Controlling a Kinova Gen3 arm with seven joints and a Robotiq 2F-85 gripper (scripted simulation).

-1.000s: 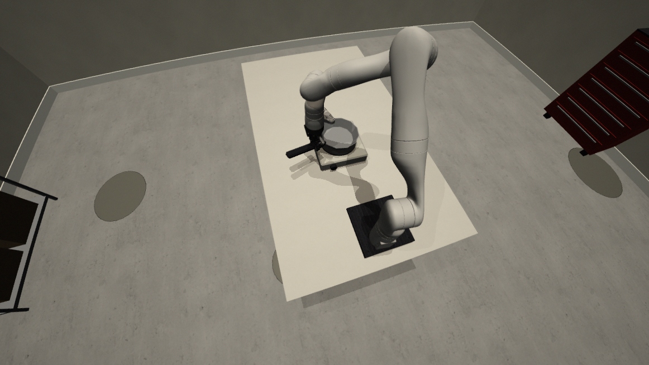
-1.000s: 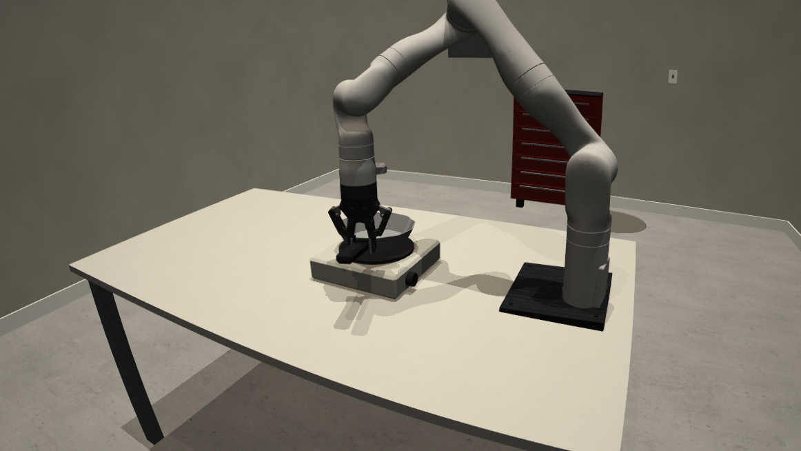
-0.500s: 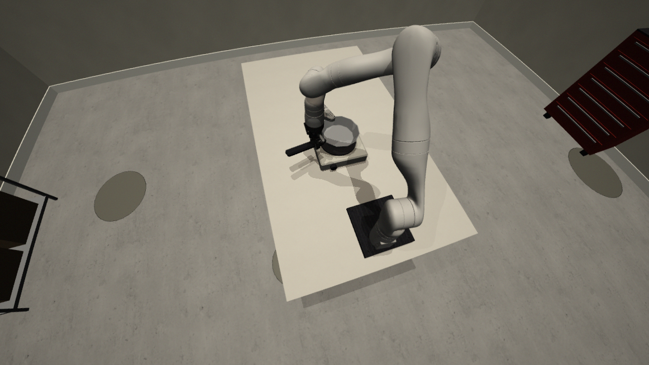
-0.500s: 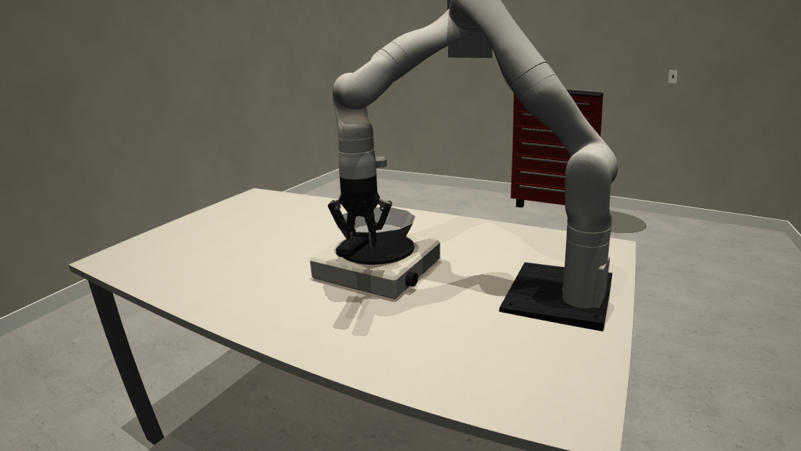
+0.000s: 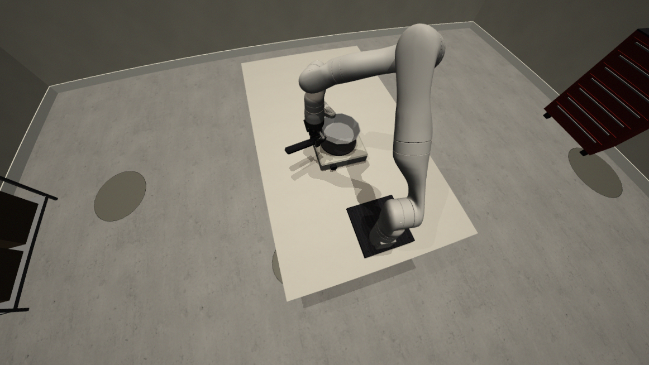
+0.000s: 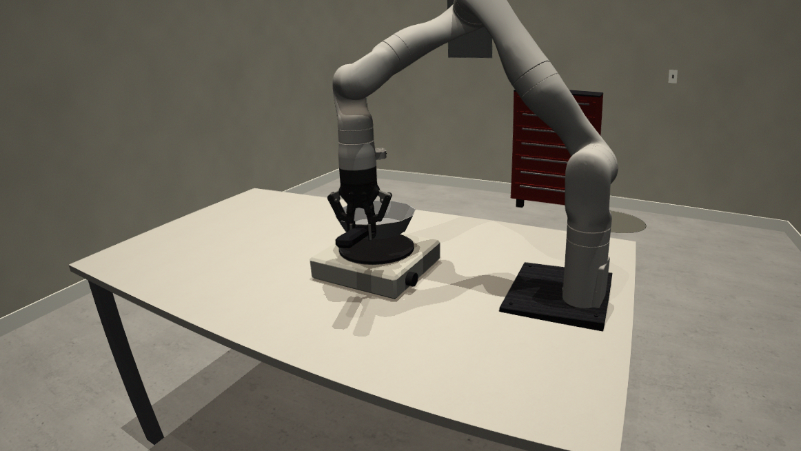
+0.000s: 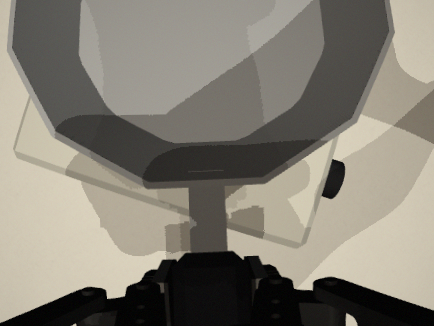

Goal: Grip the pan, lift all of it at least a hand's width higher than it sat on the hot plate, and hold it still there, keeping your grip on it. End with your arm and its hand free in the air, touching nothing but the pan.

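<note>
Right now the pan is 40 mm ahead of my hand, 70 mm to the right of it and 20 mm below it. From my hand the other things lie so: hot plate: 50 mm ahead, 130 mm to the right, 130 mm below.
</note>
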